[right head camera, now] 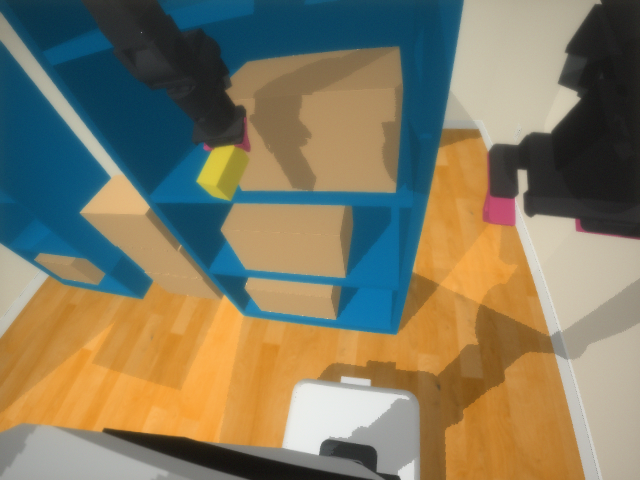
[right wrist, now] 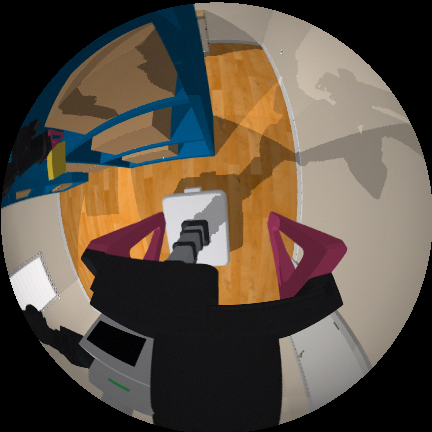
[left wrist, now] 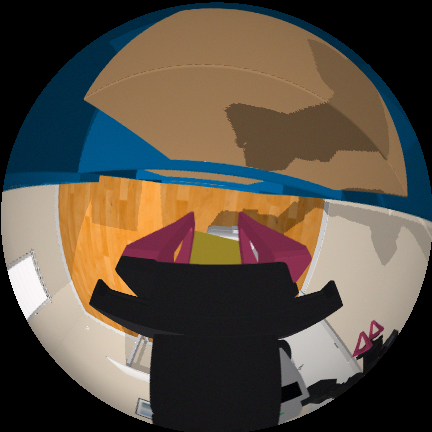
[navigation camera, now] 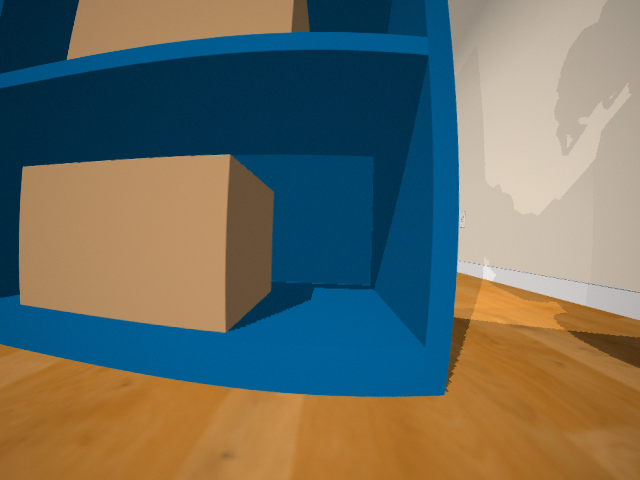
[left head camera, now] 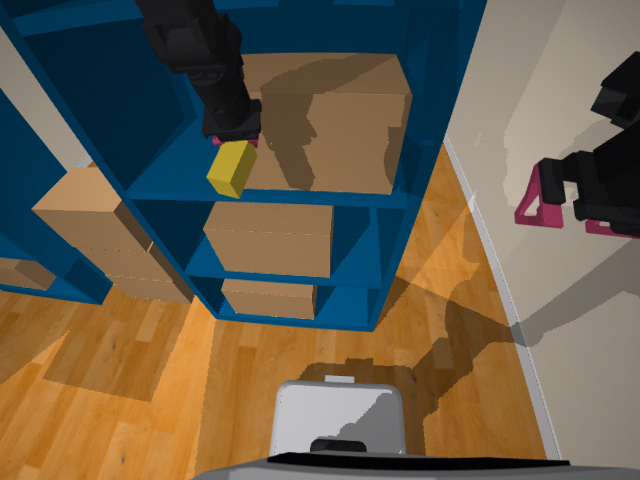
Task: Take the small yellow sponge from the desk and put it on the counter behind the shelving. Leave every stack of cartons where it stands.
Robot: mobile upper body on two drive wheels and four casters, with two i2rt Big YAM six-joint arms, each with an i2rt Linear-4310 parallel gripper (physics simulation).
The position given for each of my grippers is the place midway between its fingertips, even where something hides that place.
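Note:
From the left head camera I can see my left gripper [left head camera: 247,146], a yellow sponge [left head camera: 232,166] and my right gripper [left head camera: 551,223], plus a carton [left head camera: 152,264], another carton [left head camera: 82,207] and a further carton [left head camera: 287,239]. The right head camera gives me my right gripper [right head camera: 530,220] and my left gripper [right head camera: 241,150], and the sponge [right head camera: 221,174] is there too. It also has a carton [right head camera: 330,121], a carton [right head camera: 204,287] and yet another carton [right head camera: 71,268]. There's a carton [navigation camera: 186,241] as well, but the sponge is out of frame in the navigation camera view. In the left wrist view you'd find the sponge [left wrist: 207,248].

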